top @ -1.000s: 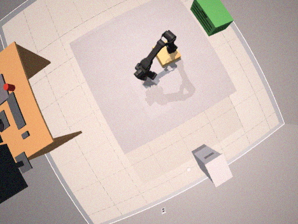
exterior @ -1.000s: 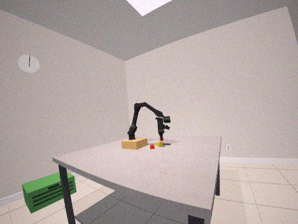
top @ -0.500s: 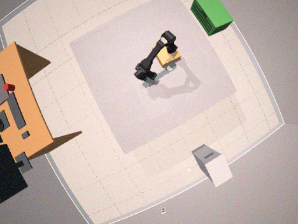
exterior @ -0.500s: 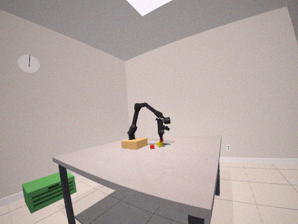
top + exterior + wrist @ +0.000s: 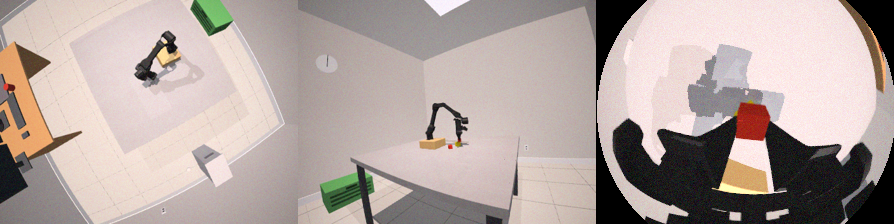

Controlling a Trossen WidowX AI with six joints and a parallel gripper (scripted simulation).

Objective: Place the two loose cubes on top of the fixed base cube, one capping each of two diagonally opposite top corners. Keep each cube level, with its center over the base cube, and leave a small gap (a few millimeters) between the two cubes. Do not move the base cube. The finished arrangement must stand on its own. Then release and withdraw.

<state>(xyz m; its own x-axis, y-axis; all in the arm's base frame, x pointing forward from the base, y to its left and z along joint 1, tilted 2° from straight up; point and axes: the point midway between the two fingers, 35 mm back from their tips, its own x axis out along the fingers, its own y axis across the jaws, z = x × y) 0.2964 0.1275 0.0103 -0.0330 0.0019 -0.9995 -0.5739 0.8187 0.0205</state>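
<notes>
Right now the yellow cube is 20 mm behind my gripper tip, 10 mm to the right of it and 40 mm below it.
</notes>
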